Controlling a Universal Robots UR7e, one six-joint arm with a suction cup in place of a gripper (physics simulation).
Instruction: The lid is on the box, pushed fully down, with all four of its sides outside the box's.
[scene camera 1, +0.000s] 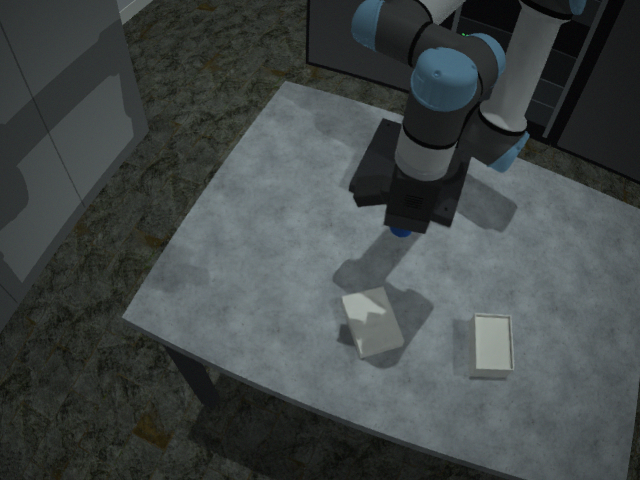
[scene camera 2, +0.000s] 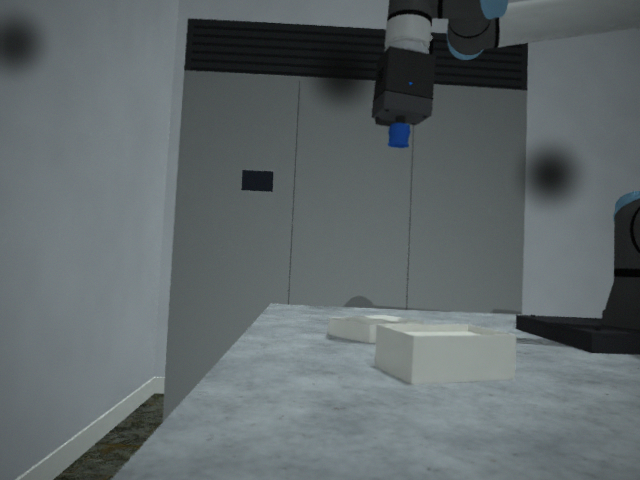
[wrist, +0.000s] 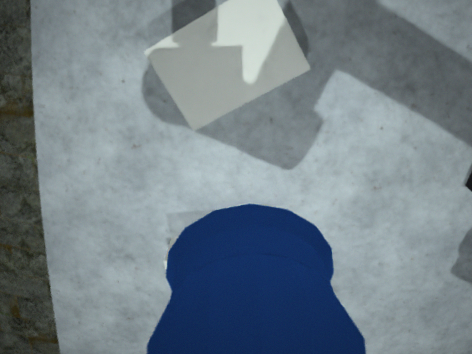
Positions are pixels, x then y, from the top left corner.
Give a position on my suction cup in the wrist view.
At 246, 272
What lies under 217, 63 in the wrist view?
An off-white lid.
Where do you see an off-white box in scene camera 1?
At 491, 354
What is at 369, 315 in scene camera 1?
An off-white lid.
